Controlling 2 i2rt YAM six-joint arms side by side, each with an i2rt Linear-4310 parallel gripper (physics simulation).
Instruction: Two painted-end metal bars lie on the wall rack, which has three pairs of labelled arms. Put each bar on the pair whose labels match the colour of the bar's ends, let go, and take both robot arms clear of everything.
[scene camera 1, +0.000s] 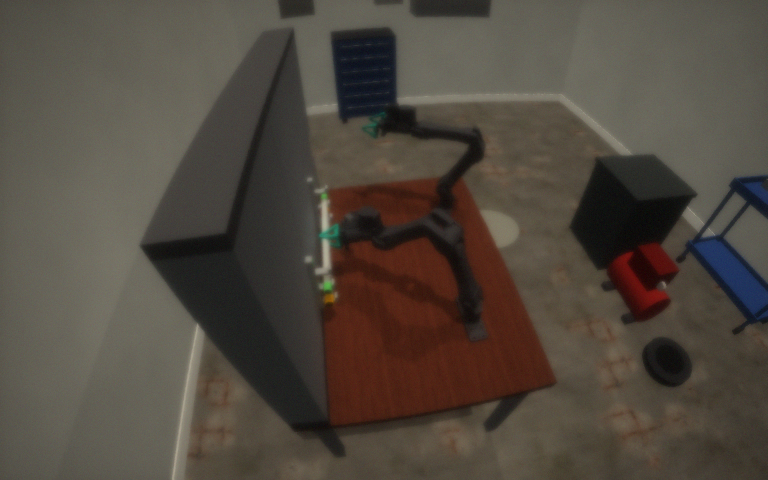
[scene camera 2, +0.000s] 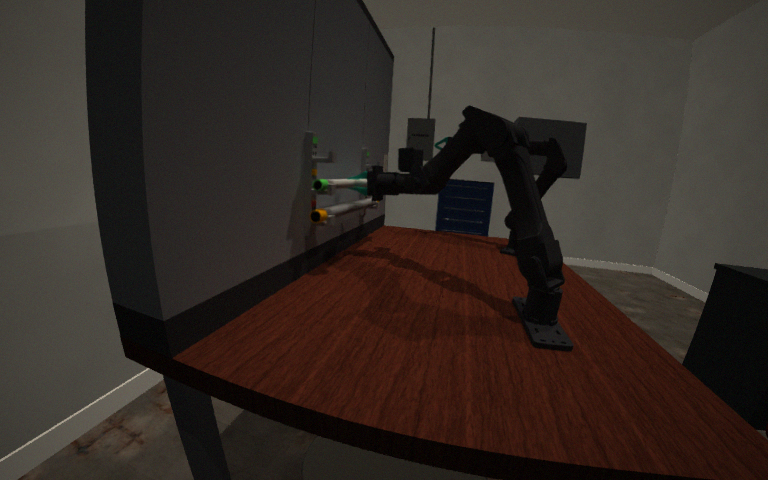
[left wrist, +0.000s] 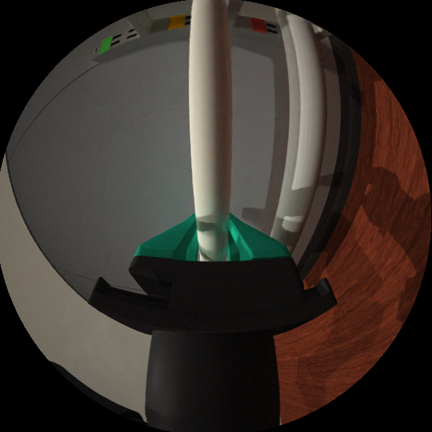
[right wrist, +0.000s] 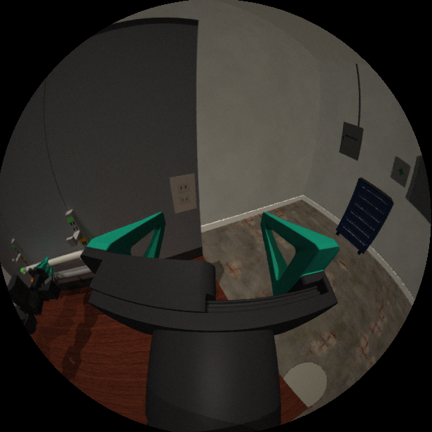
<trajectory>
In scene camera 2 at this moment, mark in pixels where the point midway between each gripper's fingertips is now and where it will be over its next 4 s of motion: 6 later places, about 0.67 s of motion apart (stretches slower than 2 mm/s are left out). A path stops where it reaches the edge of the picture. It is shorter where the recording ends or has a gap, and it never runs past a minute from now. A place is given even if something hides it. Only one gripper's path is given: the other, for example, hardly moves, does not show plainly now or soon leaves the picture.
The left gripper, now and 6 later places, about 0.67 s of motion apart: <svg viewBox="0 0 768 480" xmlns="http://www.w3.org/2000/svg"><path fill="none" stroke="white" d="M348 183L348 183L369 191L377 188L362 177L361 183L348 184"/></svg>
</trajectory>
